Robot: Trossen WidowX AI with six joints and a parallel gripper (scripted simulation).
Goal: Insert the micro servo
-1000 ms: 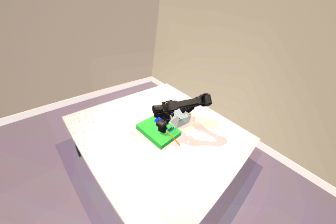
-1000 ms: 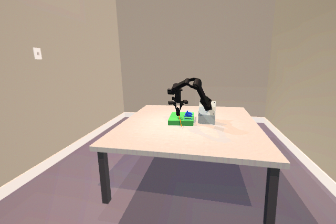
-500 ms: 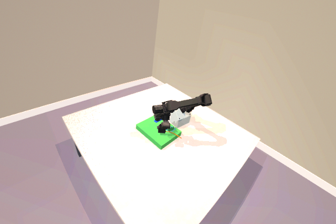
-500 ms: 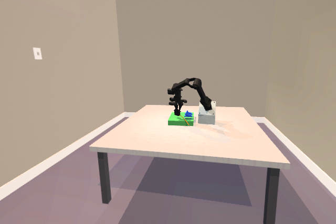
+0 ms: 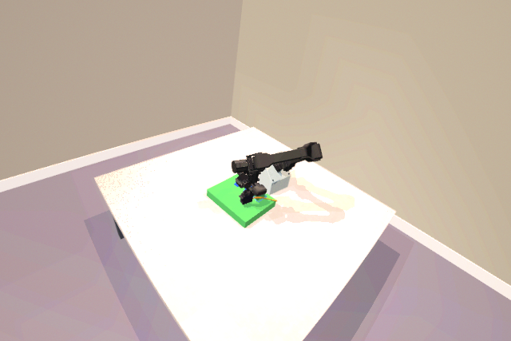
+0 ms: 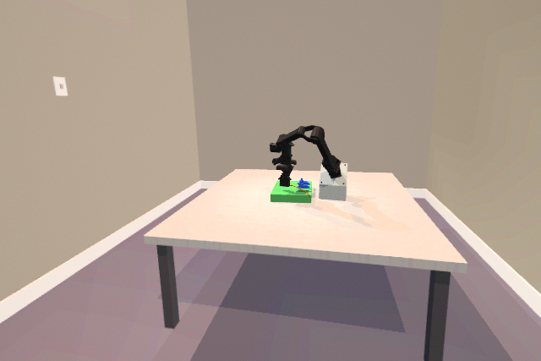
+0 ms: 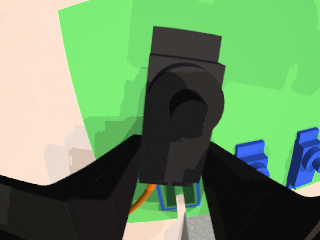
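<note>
The green deck lies 10 cm below my gripper tip, 7 cm to the right of it and 1 cm ahead of it.
</note>
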